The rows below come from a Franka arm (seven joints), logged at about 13 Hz.
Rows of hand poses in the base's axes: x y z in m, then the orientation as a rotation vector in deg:
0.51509, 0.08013, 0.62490, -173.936, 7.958, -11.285
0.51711, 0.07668, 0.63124, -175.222, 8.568, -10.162
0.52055, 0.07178, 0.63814, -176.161, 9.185, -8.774
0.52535, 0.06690, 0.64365, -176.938, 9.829, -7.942
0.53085, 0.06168, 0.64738, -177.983, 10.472, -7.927
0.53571, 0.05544, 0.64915, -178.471, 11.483, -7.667
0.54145, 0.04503, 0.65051, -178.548, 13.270, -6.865
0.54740, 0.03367, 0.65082, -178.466, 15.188, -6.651
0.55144, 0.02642, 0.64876, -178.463, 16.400, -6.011
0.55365, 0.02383, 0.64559, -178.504, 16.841, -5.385
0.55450, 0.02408, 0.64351, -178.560, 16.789, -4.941
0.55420, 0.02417, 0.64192, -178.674, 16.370, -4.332
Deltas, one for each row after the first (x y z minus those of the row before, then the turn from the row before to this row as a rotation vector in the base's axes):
0.00202, -0.00345, 0.00634, -1.181, 0.857, -0.400
0.00344, -0.00490, 0.00690, -0.825, 0.990, -0.386
0.00480, -0.00488, 0.00551, -0.720, 0.612, -0.410
0.00550, -0.00522, 0.00373, -1.056, 0.108, -0.422
0.00486, -0.00624, 0.00177, -0.497, 0.220, -0.648
0.00574, -0.01041, 0.00136, -0.085, 0.534, -1.139
0.00595, -0.01136, 0.00031, -0.005, 0.148, -1.227
0.00404, -0.00725, -0.00206, -0.017, 0.419, -0.772
0.00221, -0.00259, -0.00317, -0.015, 0.406, -0.278
0.00085, 0.00025, -0.00208, -0.012, 0.287, 0.037
-0.00030, 0.00009, -0.00159, -0.030, 0.393, 0.273

